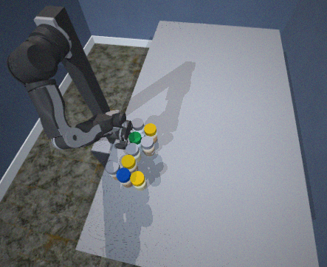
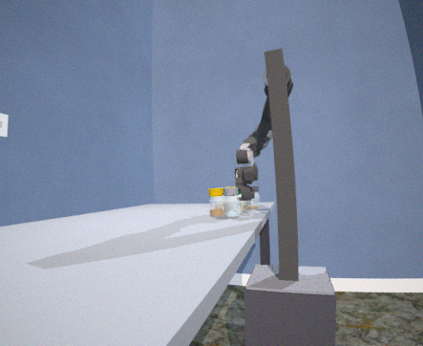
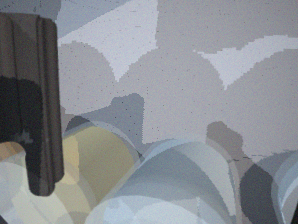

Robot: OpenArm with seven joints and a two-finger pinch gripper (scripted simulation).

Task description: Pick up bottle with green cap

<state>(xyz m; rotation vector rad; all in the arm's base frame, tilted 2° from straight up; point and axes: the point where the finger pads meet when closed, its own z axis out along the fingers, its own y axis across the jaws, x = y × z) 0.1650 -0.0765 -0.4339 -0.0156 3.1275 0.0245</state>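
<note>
Now: the yellow-capped bottle 10 cm ahead of my hand, 6 cm to the left of it and 1 cm below it.
</note>
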